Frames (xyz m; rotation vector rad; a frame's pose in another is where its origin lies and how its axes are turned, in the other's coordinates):
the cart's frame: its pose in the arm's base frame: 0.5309 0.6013 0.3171 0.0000 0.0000 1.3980
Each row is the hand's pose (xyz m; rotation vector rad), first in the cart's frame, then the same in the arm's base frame.
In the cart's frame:
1: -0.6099 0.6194 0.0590 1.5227 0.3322 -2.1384
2: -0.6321 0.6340 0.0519 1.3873 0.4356 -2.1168
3: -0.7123 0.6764 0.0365 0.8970 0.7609 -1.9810
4: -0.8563 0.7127 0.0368 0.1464 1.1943 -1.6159
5: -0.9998 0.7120 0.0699 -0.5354 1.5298 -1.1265
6: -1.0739 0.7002 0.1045 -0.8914 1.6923 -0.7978
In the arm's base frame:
1: -0.1841 0.1070 0.3761 0.7793 1.0104 -0.9876
2: -0.2023 0.0876 0.3690 0.6440 1.0102 -0.9336
3: -0.2579 0.0159 0.3536 0.1666 0.9803 -0.7240
4: -0.3184 -0.1197 0.3539 -0.5812 0.8929 -0.3701
5: -0.3424 -0.2612 0.3870 -1.2985 0.7698 -0.0216
6: -0.3435 -0.3362 0.4216 -1.7027 0.6939 0.1719

